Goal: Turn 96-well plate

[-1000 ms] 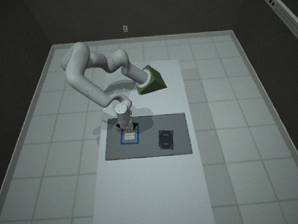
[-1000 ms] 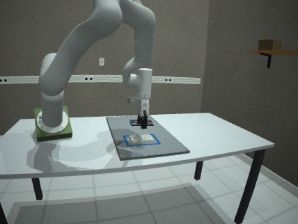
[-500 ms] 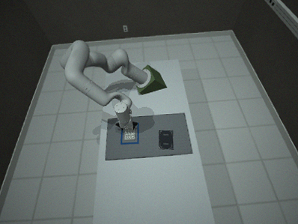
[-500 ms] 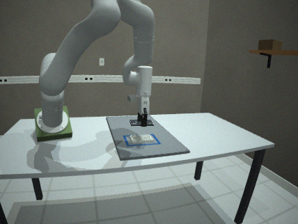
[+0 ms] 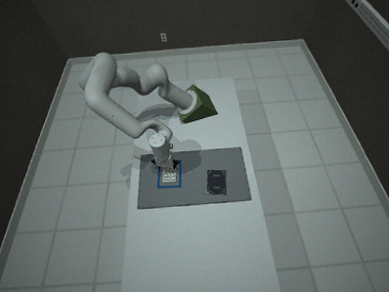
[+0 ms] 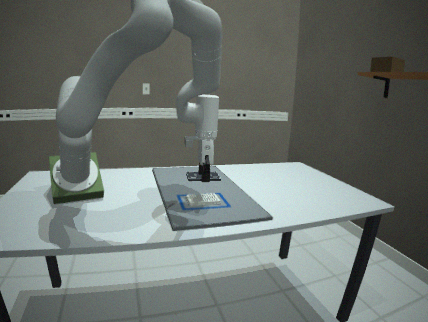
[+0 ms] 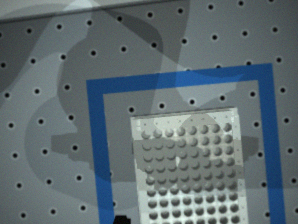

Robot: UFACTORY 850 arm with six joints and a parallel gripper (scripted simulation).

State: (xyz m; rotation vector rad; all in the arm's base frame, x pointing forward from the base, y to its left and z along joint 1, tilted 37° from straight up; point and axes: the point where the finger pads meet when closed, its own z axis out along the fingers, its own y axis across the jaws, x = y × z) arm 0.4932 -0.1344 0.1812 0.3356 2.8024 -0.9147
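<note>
The white 96-well plate lies 10 cm below my hand. Round my hand: dark plate nest N1 (29 cm to the left, 12 cm ahead, 10 cm below).
</note>
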